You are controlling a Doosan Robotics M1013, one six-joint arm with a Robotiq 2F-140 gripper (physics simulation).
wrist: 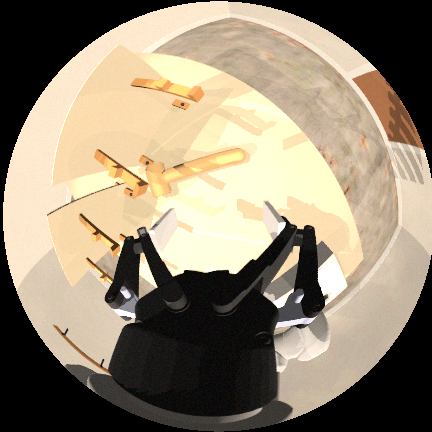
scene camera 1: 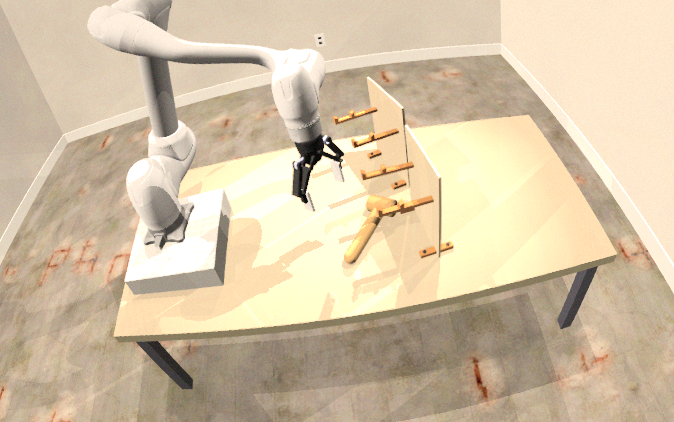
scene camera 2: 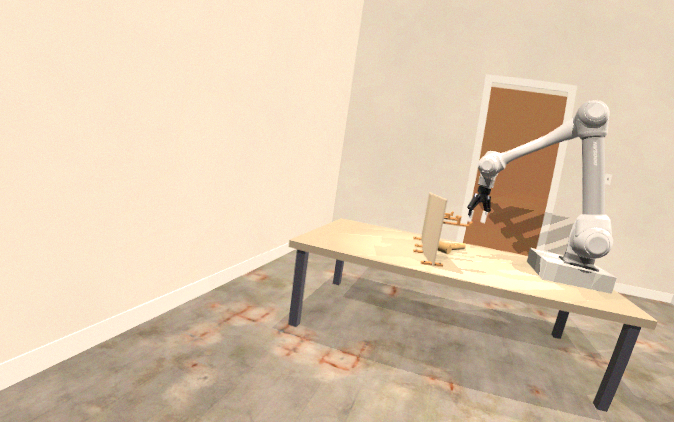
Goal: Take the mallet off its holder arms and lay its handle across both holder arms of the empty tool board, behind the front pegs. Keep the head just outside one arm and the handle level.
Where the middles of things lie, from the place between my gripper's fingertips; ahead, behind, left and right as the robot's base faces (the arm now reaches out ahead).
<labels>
Right now the wooden mallet (scene camera 1: 361, 239) is 11 cm ahead of my hand, 3 cm to the left of it and 17 cm below it.
</labels>
